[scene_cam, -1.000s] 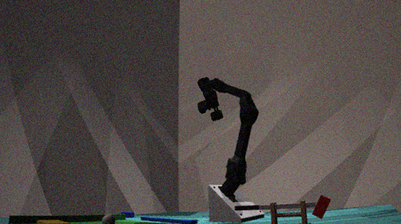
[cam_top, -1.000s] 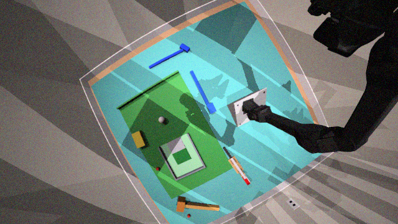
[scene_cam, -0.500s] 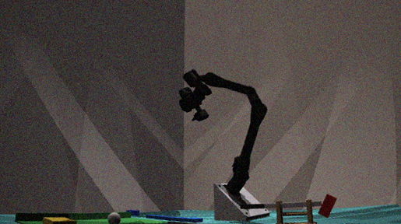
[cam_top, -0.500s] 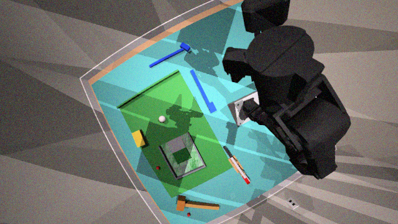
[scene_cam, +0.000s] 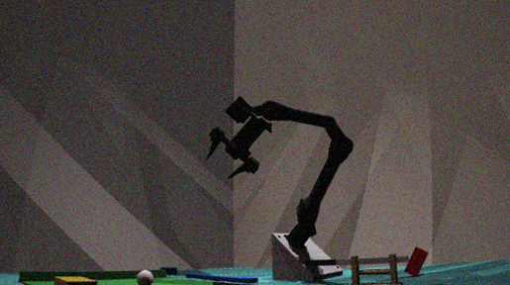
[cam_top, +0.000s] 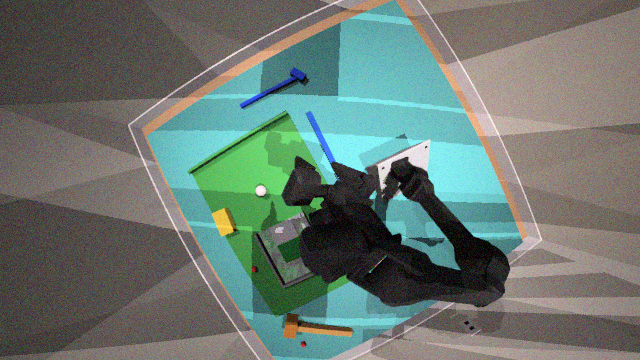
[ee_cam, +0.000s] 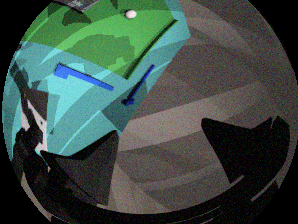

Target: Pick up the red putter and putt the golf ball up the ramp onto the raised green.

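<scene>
Right now my gripper tip is 43 cm to the right of the red putter, 30 cm above it and 11 cm past it. The rest, counted from my gripper tip: golf ball: 33 cm below, 24 cm ahead, 1 cm to the left; then green mat: 35 cm below, 21 cm ahead, 14 cm to the left; then yellow block: 43 cm ahead, 34 cm below, 7 cm to the left.
</scene>
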